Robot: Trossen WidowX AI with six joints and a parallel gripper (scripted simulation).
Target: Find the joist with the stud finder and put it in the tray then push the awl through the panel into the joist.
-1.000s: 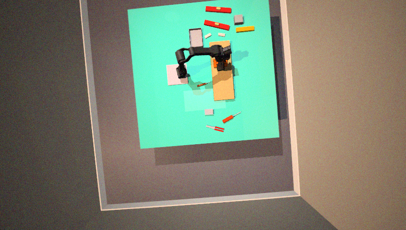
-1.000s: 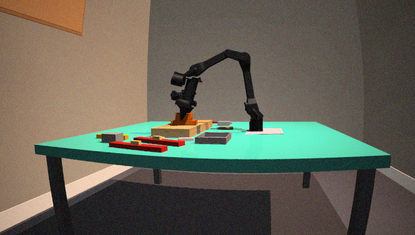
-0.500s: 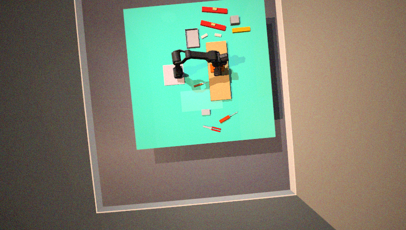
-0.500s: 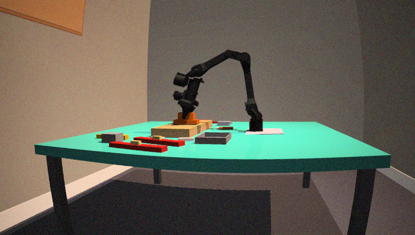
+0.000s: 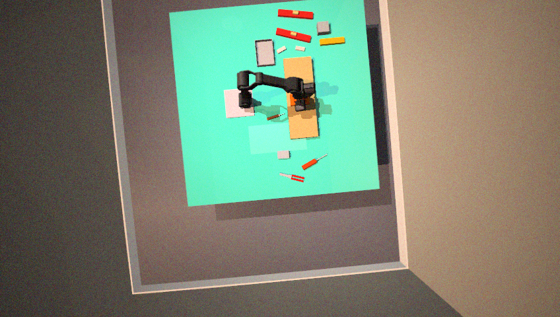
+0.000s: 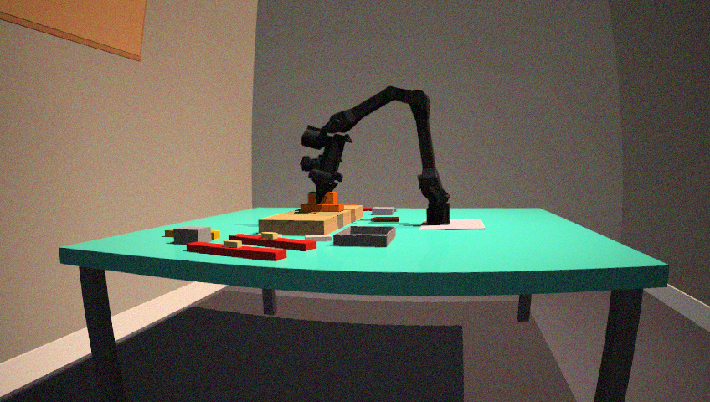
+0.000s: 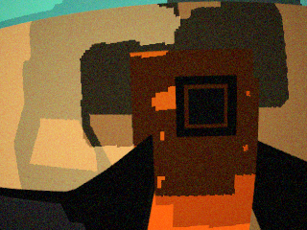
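My gripper tip is now 22 cm past the grey tray, 33 cm to the right of it and 5 cm above it. From my gripper tip the other things lie so: orange stud finder 1 cm ahead, 2 cm above; awl 16 cm behind, 9 cm to the right, 6 cm below; red screwdriver 9 cm ahead, 39 cm to the right, 5 cm below.
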